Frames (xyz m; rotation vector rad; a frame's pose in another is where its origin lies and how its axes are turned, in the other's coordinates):
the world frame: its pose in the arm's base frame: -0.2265 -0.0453 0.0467 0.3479 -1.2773 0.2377
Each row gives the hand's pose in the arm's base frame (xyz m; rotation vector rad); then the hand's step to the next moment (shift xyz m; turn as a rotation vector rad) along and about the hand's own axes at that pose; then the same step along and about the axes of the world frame.
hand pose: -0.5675 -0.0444 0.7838 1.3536 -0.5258 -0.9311
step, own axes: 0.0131 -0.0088 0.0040 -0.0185 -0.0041 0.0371
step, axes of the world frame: -0.0091 -0.0135 0.0006 -0.0051 0.0095 0.0403
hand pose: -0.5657 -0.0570 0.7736 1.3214 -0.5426 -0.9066
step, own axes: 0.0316 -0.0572 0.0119 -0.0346 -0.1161 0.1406
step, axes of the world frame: -0.0565 -0.0347 0.0033 -0.1188 -0.0009 0.1426
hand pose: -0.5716 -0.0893 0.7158 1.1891 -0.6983 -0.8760
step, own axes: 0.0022 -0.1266 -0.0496 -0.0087 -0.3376 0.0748
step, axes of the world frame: -0.1250 -0.0176 -0.0506 -0.3336 -0.0556 0.0724
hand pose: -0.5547 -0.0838 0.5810 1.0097 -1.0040 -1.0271
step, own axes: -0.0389 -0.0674 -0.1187 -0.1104 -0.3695 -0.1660
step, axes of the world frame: -0.0687 -0.0052 -0.1241 -0.3764 -0.0197 -0.1849
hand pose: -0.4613 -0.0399 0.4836 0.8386 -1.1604 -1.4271
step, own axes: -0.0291 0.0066 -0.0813 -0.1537 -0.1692 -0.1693
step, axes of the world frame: 0.0043 -0.0218 -0.0837 -0.1790 0.0230 -0.2198
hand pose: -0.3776 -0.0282 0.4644 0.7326 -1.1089 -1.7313
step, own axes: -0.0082 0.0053 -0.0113 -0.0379 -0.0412 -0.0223
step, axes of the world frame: 0.0041 -0.0029 -0.0140 -0.0405 0.0189 -0.0404
